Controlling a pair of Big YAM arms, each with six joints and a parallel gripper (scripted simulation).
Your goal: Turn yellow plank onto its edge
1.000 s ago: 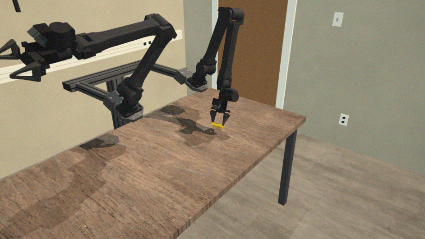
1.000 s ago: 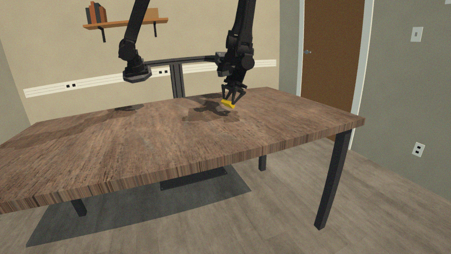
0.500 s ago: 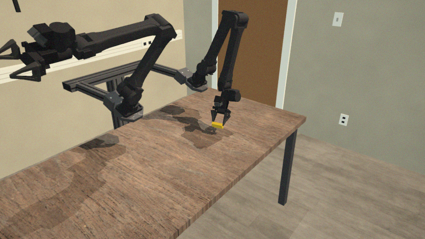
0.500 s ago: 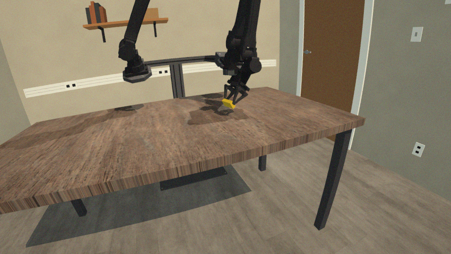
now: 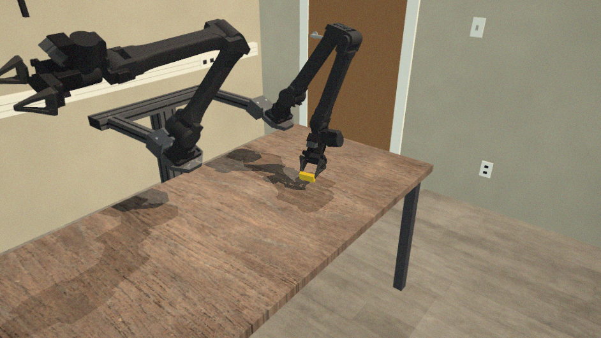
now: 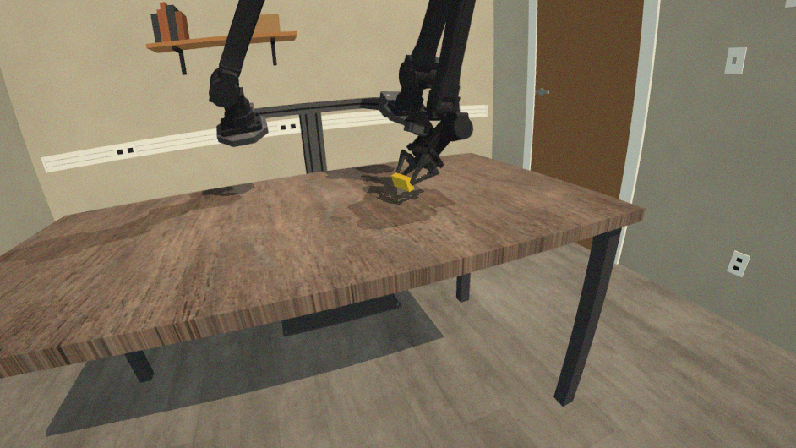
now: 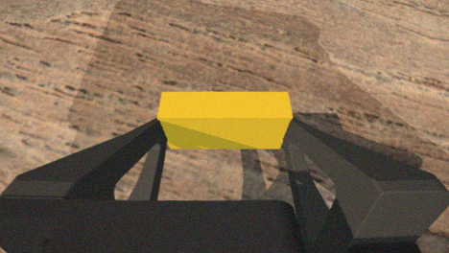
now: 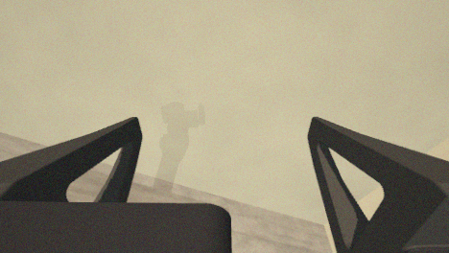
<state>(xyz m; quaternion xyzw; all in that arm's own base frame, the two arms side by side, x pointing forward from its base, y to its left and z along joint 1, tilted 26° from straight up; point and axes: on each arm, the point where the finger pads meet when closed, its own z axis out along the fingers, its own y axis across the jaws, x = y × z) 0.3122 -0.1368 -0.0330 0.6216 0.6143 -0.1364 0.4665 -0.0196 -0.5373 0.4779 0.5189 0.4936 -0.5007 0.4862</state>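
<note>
Now: the yellow plank 1 cm to the right of my left hand and 1 cm below it.
</note>
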